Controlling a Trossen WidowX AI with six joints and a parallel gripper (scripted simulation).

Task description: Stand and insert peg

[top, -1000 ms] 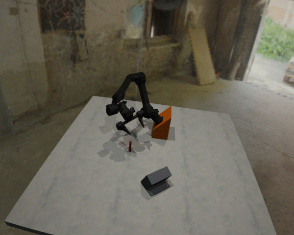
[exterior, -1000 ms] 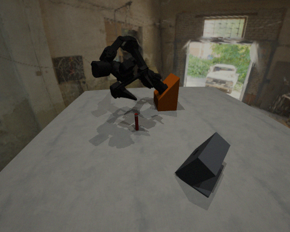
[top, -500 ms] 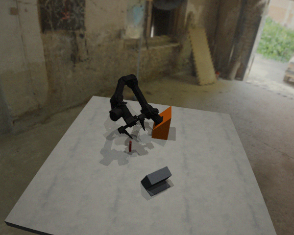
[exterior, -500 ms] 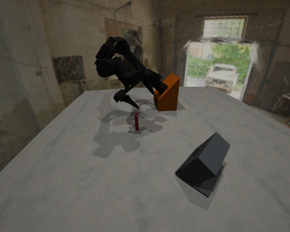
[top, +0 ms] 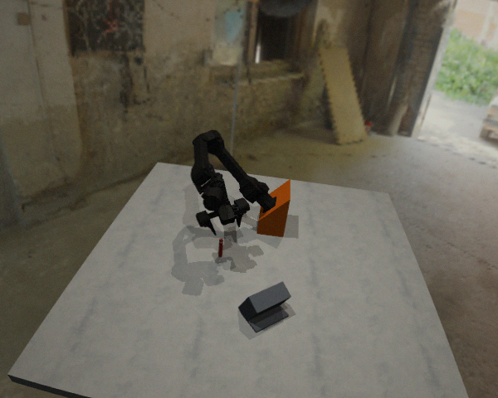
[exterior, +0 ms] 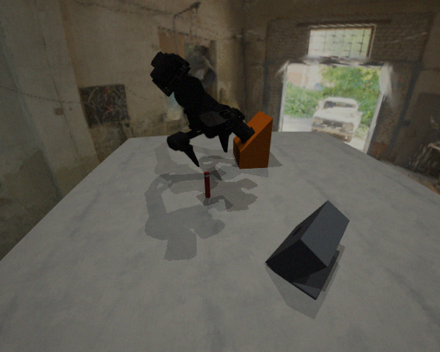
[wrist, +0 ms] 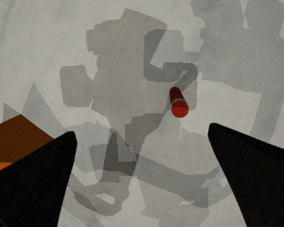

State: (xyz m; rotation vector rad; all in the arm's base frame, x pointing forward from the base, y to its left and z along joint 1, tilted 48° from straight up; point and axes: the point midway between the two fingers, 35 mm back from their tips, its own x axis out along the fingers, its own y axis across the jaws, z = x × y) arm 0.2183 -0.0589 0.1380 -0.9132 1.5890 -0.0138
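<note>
Right now my gripper tip is 2 cm short of the red peg, 2 cm to the left of it and 6 cm above it. Also, from my gripper tip: dark grey sloped panel: 25 cm ahead, 18 cm to the left, 6 cm below.
</note>
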